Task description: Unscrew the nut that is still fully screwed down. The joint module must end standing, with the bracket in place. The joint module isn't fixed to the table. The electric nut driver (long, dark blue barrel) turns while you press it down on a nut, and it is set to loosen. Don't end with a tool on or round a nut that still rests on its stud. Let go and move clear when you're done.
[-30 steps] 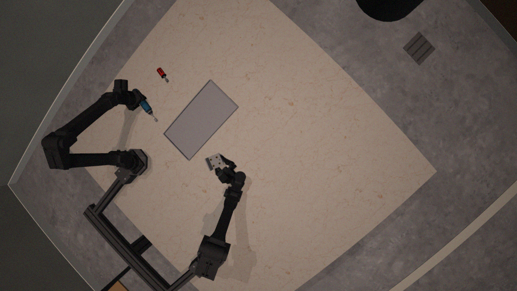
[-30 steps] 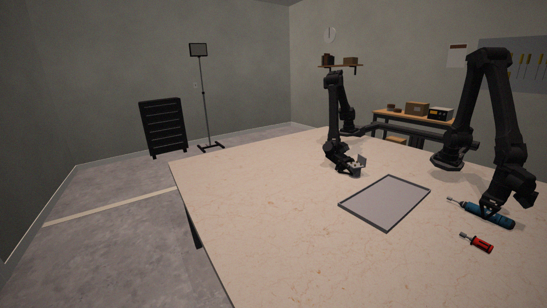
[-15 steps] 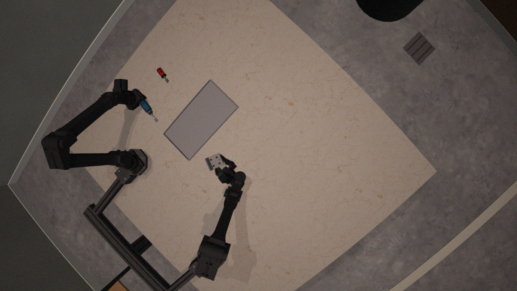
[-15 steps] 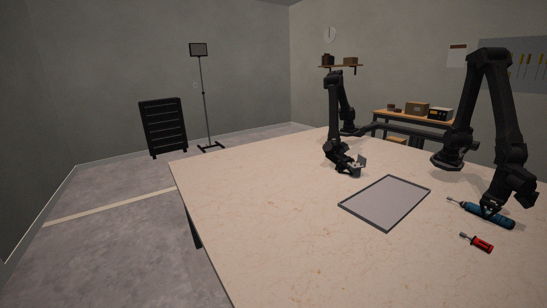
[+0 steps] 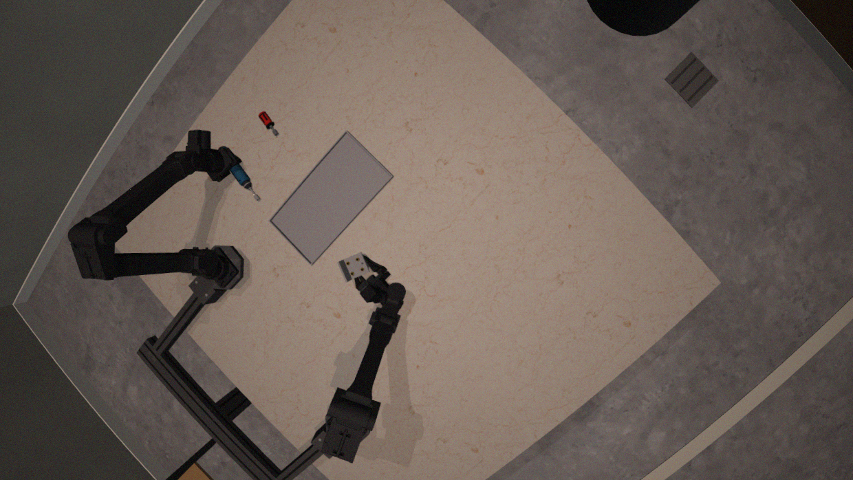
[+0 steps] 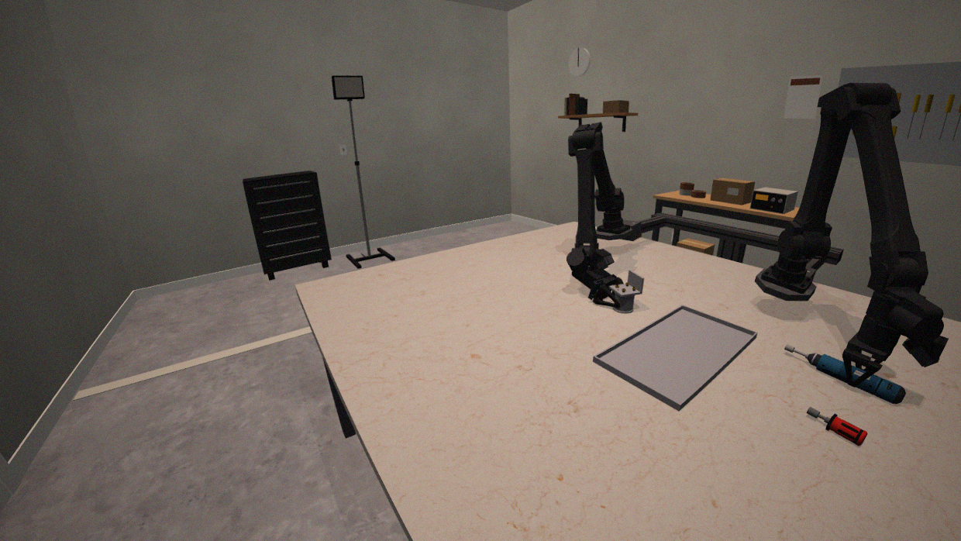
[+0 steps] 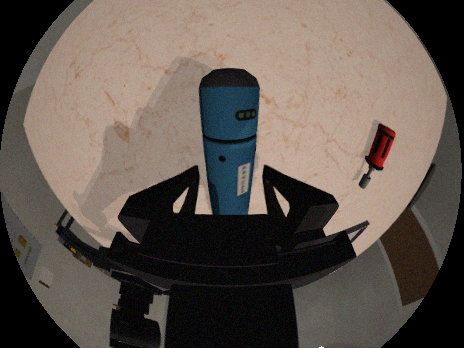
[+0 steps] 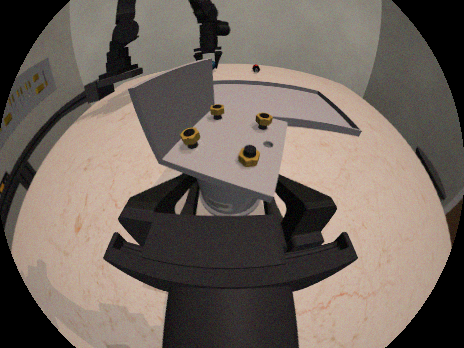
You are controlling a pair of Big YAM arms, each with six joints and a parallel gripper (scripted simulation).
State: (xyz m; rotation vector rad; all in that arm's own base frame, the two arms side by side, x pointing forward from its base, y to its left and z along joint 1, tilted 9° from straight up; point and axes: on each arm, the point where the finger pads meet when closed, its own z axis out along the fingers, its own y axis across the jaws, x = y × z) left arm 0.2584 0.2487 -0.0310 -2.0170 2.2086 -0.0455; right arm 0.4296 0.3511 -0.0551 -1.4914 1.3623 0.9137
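Now: right hand 10 mm below the joint module. Also, from my right hand: flat grey tray: 50 mm ahead, 240 mm to the left, 20 mm below; then red-handled screwdriver: 50 mm ahead, 580 mm to the left, 10 mm below; then grey bracket: 50 mm above.
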